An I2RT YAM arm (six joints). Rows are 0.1 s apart.
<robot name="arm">
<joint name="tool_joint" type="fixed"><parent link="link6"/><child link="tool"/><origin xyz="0 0 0" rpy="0 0 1.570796"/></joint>
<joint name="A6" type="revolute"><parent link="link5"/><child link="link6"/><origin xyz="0.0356 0 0.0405" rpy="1.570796 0 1.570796"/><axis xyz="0 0 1"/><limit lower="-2.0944" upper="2.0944"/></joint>
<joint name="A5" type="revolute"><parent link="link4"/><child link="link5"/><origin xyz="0.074 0.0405 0.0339" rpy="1.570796 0 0"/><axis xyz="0 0 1"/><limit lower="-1.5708" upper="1.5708"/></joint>
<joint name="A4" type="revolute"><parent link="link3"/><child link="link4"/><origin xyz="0.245 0.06 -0.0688" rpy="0 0 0"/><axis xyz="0 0 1"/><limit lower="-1.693" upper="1.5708"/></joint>
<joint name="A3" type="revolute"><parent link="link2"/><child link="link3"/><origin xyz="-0.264 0 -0.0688" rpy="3.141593 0 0"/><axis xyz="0 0 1"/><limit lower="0" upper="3.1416"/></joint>
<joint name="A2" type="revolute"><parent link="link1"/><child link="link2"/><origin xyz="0.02 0.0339 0.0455" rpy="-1.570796 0 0"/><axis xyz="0 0 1"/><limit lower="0" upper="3.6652"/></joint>
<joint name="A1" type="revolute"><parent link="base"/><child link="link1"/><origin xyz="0 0 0.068" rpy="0 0 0"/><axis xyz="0 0 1"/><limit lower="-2.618" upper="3.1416"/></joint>
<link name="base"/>
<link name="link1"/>
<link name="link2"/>
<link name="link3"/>
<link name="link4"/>
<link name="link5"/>
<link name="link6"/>
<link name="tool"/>
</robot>
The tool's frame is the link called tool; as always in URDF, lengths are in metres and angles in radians.
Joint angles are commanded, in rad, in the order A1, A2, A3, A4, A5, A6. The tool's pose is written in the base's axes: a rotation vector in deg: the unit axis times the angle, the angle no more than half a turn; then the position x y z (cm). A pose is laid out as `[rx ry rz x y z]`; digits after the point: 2 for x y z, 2 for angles.
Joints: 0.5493, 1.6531, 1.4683, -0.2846, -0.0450, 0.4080
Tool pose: [-10.16 119.98 36.46 33.29 20.56 34.10]
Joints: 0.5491, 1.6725, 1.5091, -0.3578, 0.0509, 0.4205
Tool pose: [-6.06 122.24 30.26 33.64 20.37 34.09]
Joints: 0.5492, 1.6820, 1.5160, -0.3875, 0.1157, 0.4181
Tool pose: [-4.10 123.31 25.65 33.81 20.21 33.71]
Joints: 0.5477, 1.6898, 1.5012, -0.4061, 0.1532, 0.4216
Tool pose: [-2.79 125.10 22.43 33.89 20.04 32.75]
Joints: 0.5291, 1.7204, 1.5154, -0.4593, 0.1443, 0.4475
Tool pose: [-0.72 129.08 21.24 34.57 19.62 31.61]
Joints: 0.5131, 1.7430, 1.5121, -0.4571, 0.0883, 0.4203
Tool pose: [-3.34 130.97 22.68 35.18 19.46 30.64]
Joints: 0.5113, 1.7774, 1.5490, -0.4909, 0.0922, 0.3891
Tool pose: [-5.32 132.42 20.64 35.80 19.71 30.27]
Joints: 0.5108, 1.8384, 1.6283, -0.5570, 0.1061, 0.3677
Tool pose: [-6.60 134.70 17.89 36.88 20.24 29.98]
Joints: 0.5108, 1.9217, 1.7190, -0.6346, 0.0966, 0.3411
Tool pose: [-9.19 138.45 15.91 38.21 21.02 28.96]
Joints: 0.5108, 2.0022, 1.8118, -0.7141, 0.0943, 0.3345
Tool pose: [-10.22 142.07 14.09 39.42 21.71 27.98]
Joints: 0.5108, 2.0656, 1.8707, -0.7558, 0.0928, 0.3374
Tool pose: [-10.41 144.62 12.98 40.37 22.25 26.82]
